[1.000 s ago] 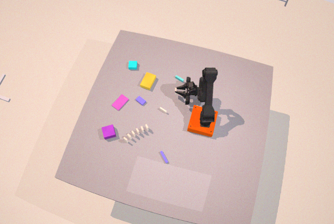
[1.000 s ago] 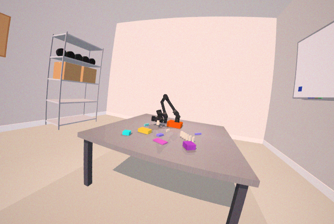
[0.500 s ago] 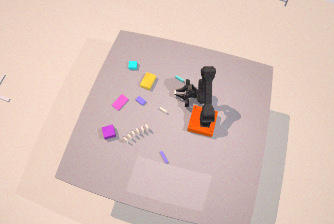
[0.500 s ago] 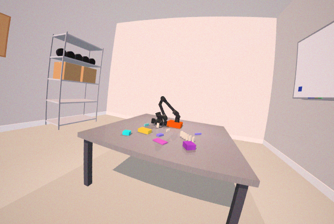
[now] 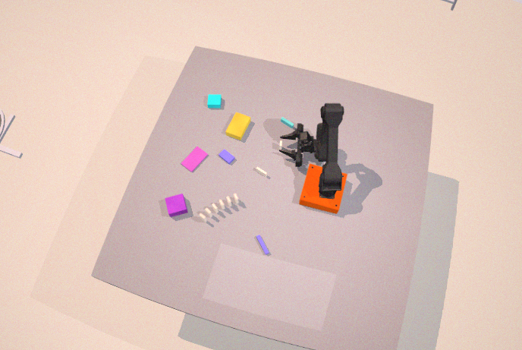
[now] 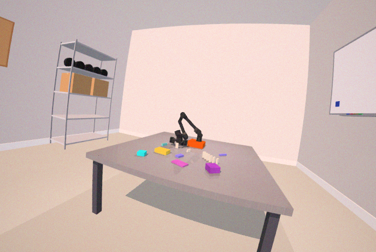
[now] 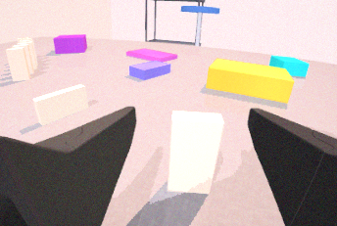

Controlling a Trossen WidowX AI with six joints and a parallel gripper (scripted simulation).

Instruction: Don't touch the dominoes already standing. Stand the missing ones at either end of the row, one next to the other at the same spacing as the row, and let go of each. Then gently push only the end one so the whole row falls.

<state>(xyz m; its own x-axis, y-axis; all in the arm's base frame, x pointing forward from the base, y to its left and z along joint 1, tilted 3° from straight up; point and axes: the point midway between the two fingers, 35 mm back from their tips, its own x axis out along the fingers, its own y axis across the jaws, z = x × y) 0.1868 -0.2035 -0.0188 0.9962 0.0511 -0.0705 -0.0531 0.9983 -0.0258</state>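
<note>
My gripper tip is 140 mm to the left of the cyan bar, 40 mm above it and 20 mm past it. From my gripper tip the other things lie so: yellow block: 200 mm ahead, 90 mm to the right, 30 mm below; then magenta slab: 370 mm ahead, 100 mm to the left, 40 mm below; then cyan block: 330 mm ahead, 210 mm to the right, 30 mm below.
</note>
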